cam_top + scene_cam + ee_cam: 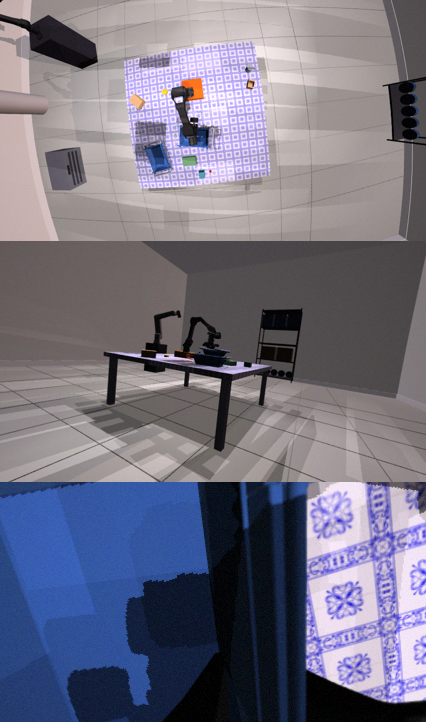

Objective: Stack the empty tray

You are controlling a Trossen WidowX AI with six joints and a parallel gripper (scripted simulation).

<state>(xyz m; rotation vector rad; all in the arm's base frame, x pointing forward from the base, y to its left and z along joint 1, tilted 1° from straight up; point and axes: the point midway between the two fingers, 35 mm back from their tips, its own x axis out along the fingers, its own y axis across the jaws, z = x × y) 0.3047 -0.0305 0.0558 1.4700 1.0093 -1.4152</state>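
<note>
Right now the blue tray is 60 mm ahead of my gripper tip, 20 mm to the right of it and 30 mm above it. The rest, counted from my gripper tip: yellow disc 400 mm behind, 200 mm to the right, 80 mm below; then teal block 420 mm ahead, 70 mm to the right, 60 mm below; then green block 270 mm ahead, 140 mm to the right, 60 mm below.
</note>
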